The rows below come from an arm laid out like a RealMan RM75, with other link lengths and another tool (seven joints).
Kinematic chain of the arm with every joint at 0, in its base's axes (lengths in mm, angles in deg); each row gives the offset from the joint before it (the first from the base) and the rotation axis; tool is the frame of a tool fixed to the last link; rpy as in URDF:
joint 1: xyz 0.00 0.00 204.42 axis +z
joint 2: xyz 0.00 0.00 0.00 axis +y
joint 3: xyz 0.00 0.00 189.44 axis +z
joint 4: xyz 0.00 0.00 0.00 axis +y
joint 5: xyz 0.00 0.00 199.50 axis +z
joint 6: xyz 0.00 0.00 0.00 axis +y
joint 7: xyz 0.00 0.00 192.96 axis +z
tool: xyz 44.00 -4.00 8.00 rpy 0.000 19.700 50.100
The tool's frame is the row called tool.
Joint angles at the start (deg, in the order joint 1, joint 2, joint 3, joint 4, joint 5, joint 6, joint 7):
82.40 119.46 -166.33 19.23 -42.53 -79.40 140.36
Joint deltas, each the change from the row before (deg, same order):
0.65 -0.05 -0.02 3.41 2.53 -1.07 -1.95
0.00 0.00 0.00 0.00 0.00 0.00 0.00
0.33 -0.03 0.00 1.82 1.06 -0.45 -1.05
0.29 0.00 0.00 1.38 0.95 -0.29 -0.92
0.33 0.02 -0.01 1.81 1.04 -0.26 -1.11
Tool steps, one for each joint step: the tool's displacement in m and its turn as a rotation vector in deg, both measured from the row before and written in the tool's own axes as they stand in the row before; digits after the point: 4 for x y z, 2 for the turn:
-0.0041 0.0041 -0.0111 -2.27 -1.49 -0.65
0.0000 0.0000 0.0000 0.00 0.00 0.00
-0.0028 0.0014 -0.0062 -0.95 -1.00 -0.36
-0.0023 0.0019 -0.0047 -0.81 -0.81 -0.49
-0.0033 0.0016 -0.0061 -0.89 -1.20 -0.51

